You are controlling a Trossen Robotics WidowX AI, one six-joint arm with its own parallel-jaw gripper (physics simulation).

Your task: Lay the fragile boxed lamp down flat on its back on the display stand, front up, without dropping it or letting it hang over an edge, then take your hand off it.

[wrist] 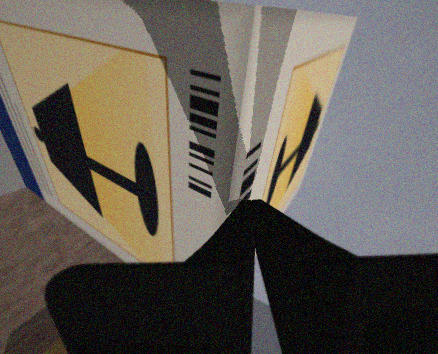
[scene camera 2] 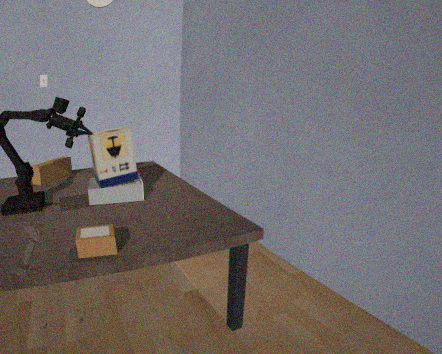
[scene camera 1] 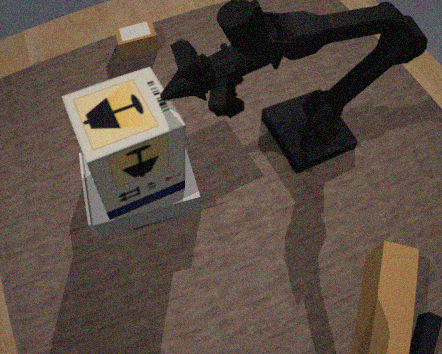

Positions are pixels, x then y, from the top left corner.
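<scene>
A boxed lamp is visible to me in scene camera 1, in scene camera 2 (112, 151) and in the wrist view. On the lamp, (scene camera 1: 133, 142) and (wrist: 332, 25) are the same spot.
</scene>
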